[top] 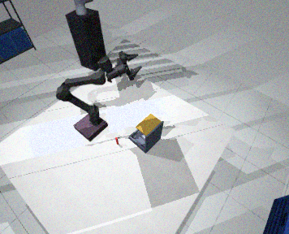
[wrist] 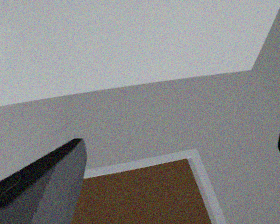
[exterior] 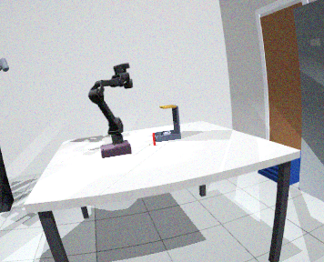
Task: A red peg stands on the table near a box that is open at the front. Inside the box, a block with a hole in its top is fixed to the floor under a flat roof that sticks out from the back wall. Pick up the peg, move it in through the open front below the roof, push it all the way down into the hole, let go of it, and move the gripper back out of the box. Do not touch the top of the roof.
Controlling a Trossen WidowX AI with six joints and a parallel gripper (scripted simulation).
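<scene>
Right now the red peg is 450 mm below my gripper tip and 330 mm to the right of it. The rest, counted from my gripper tip: back wall 370 mm below, 230 mm ahead, 220 mm to the right; yellow roof 270 mm below, 210 mm to the right, 180 mm ahead.
</scene>
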